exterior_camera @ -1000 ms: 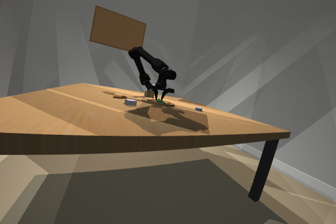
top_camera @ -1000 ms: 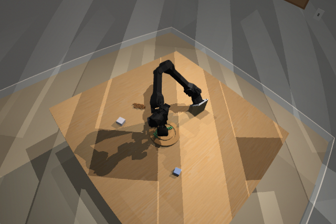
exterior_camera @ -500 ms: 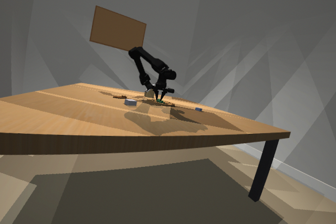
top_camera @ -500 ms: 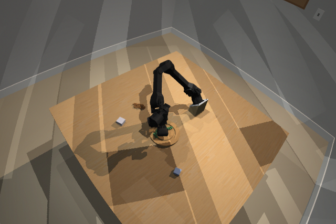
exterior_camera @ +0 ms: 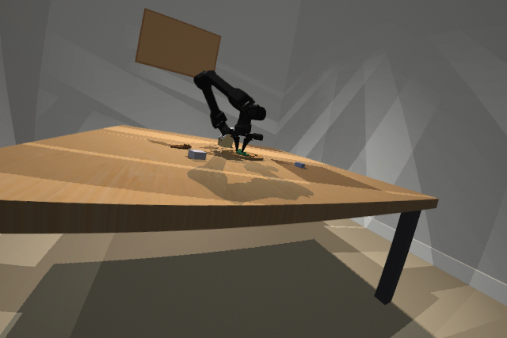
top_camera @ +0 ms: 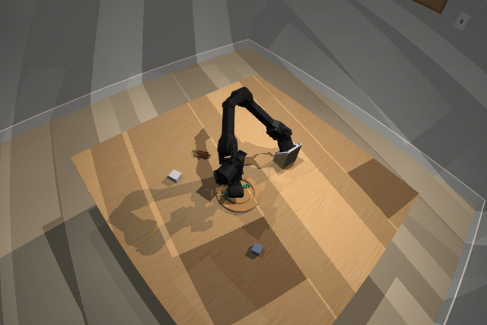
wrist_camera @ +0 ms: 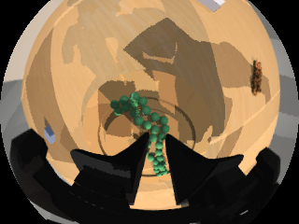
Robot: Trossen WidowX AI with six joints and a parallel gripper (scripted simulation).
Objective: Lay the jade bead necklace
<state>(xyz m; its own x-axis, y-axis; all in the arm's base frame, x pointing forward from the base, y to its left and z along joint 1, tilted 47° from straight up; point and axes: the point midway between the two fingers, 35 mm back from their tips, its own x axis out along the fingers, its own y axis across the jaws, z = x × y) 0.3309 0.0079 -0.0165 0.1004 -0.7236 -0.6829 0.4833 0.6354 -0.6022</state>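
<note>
The round wooden bead board is 20 mm to the left of my gripper tip, 20 mm behind it and 10 mm below it. Round my gripper tip: blue block (280 mm to the left, 80 mm ahead, 10 mm below); pale grey block (190 mm to the right, 190 mm ahead).
</note>
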